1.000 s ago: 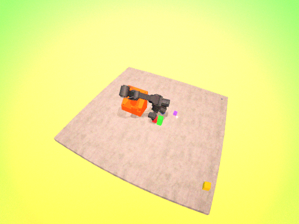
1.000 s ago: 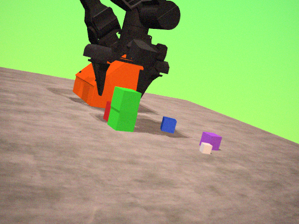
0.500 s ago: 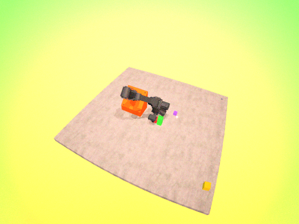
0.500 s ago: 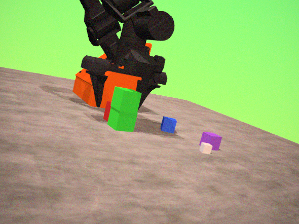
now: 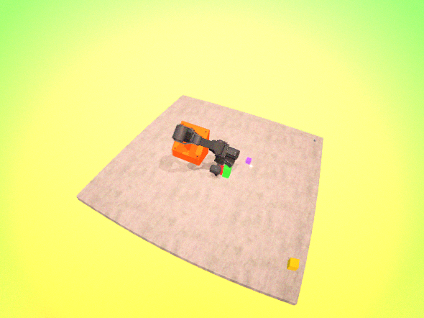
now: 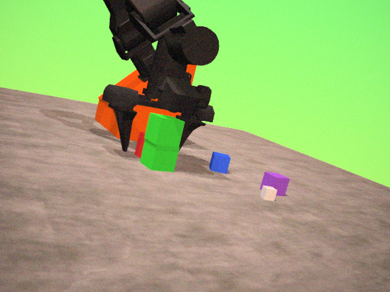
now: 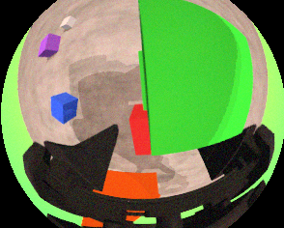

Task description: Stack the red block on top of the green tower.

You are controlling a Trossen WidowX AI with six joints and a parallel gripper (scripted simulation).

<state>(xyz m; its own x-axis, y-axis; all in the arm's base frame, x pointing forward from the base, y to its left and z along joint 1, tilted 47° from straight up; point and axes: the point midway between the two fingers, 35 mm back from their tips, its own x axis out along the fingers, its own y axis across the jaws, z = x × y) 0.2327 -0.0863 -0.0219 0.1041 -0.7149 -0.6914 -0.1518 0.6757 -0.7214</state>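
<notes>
My gripper tip is 12 cm to the right of the blue cube, 2 cm short of it and 1 cm below it. Also, from my gripper tip: red block: 1 cm ahead, 1 cm above; then purple cube: 17 cm to the left, 12 cm ahead, 1 cm above; then small white cube: 16 cm ahead, 14 cm to the left.
</notes>
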